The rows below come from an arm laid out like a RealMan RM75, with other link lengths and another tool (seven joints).
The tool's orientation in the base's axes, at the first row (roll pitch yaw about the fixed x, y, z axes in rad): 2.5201, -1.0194, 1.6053
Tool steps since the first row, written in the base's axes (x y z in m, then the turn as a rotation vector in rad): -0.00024, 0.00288, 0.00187, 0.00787, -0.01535, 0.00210; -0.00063, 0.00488, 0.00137, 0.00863, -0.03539, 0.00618; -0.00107, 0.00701, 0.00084, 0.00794, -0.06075, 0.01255; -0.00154, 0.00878, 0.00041, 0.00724, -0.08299, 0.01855; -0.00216, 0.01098, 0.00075, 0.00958, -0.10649, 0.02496; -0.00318, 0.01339, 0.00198, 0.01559, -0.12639, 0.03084; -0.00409, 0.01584, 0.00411, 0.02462, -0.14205, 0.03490
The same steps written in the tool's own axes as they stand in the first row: 0.00311, -0.00098, 0.00112, -0.00639, 0.01435, -0.00743; 0.00373, -0.00239, 0.00254, -0.01342, 0.02559, -0.02302; 0.00441, -0.00391, 0.00404, -0.02126, 0.03882, -0.04418; 0.00497, -0.00526, 0.00522, -0.02778, 0.05047, -0.06297; 0.00643, -0.00670, 0.00630, -0.03467, 0.06536, -0.08113; 0.00875, -0.00830, 0.00692, -0.04019, 0.08144, -0.09445; 0.01187, -0.00955, 0.00725, -0.04509, 0.09750, -0.10229
